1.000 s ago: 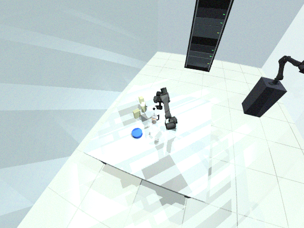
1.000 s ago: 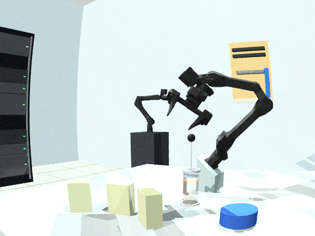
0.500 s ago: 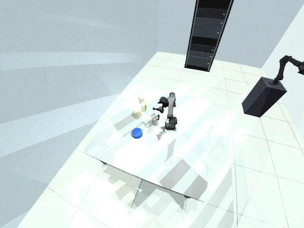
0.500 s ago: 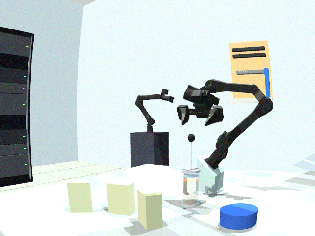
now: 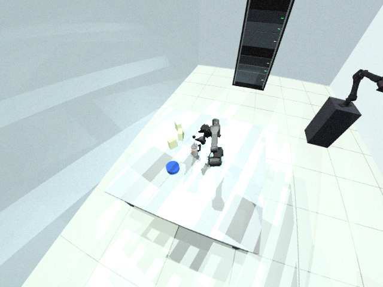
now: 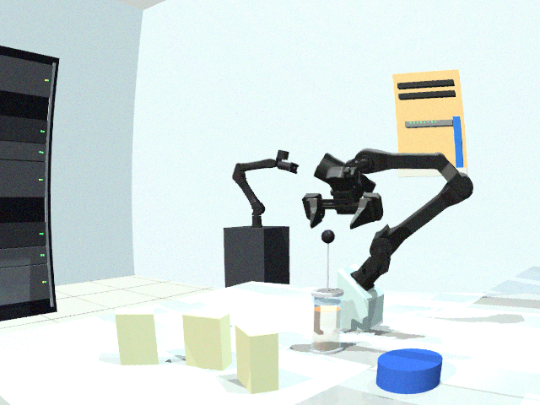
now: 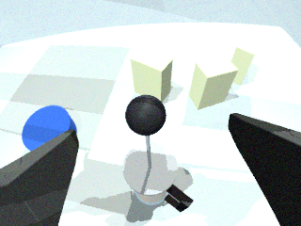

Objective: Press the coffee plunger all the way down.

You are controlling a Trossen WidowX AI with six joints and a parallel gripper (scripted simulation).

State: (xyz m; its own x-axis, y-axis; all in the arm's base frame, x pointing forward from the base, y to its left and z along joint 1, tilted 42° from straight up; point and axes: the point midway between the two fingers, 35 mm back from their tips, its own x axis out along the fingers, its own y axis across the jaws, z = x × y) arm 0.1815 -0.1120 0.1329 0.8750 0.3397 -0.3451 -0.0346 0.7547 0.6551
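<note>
Now: gripper tip 10 mm short of the glass coffee press, 10 mm to the left of it and 150 mm above it. Round my gripper tip: blue round puck: 150 mm ahead, 230 mm to the left, 250 mm below.
</note>
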